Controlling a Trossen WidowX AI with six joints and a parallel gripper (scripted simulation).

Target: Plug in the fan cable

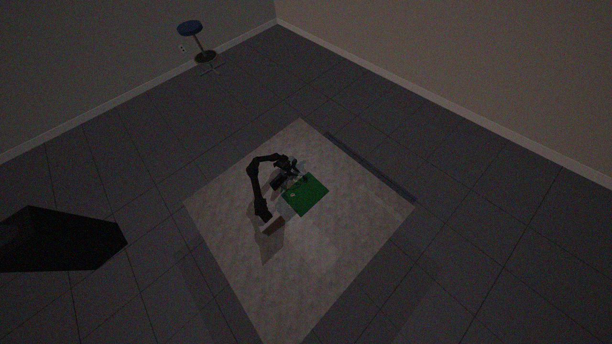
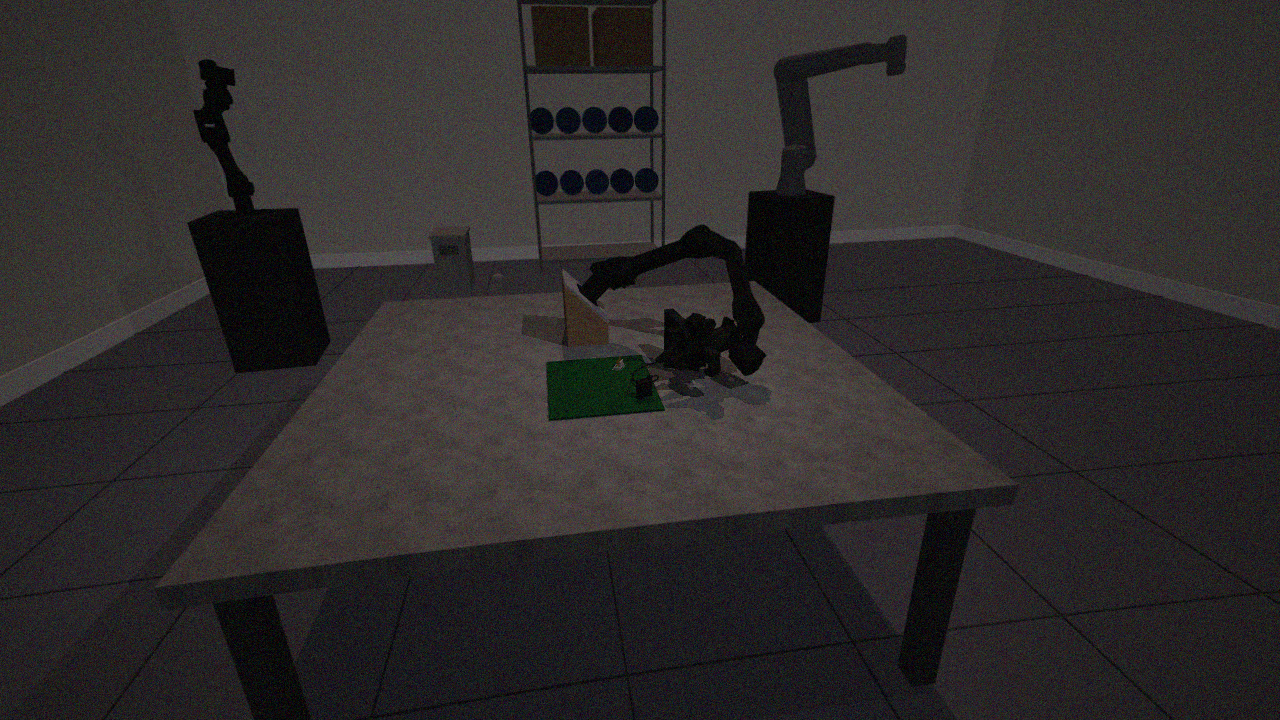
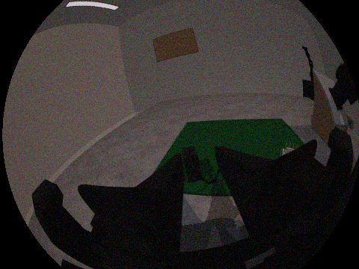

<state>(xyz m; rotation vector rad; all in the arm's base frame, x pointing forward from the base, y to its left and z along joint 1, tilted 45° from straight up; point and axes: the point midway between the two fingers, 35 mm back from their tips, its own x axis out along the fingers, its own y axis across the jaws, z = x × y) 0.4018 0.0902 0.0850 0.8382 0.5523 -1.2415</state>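
Right now my gripper tip is 2 cm short of the dark plug, 4 cm to the left of it and 5 cm above it. From my gripper tip the other things lie so: green board: 7 cm behind, 12 cm to the right, 8 cm below; then black fan: 16 cm behind, 8 cm to the left, 1 cm below.
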